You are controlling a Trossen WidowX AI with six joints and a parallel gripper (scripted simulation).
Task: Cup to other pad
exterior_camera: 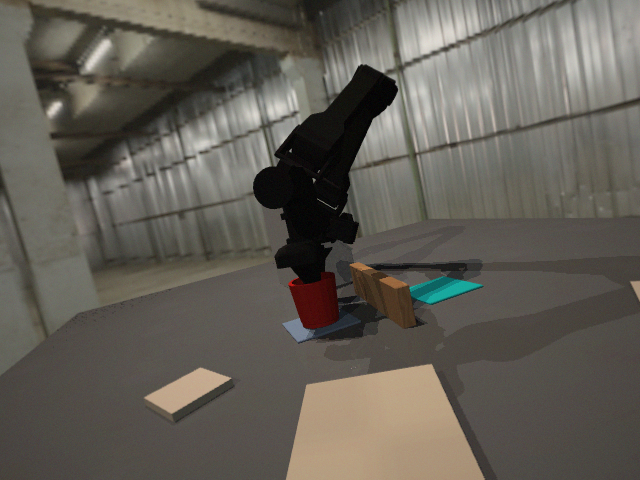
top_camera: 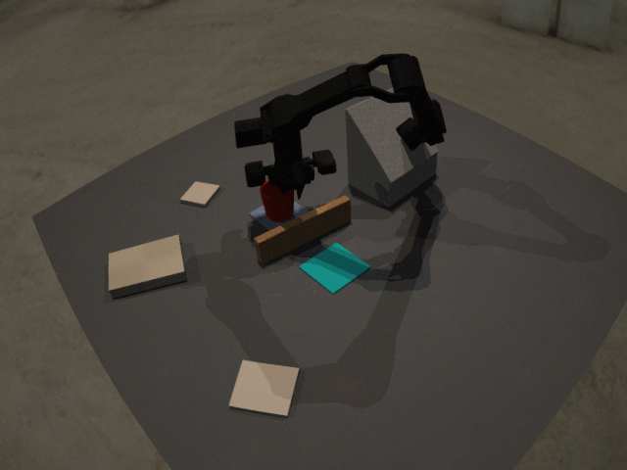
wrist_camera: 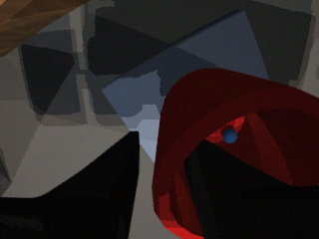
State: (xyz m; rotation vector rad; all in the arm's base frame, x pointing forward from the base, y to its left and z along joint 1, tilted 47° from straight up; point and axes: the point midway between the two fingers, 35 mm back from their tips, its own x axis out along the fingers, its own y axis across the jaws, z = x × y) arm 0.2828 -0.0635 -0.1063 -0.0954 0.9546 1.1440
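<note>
Right now my gripper tip is 2 cm short of the pale blue pad, 2 cm to the left of it and 4 cm above it. From my gripper tip the other things lie so: red cup 3 cm ahead, 2 cm to the right; then wooden bar 5 cm ahead, 8 cm to the left, 2 cm below; then teal pad 7 cm ahead, 18 cm to the left, 4 cm below.
</note>
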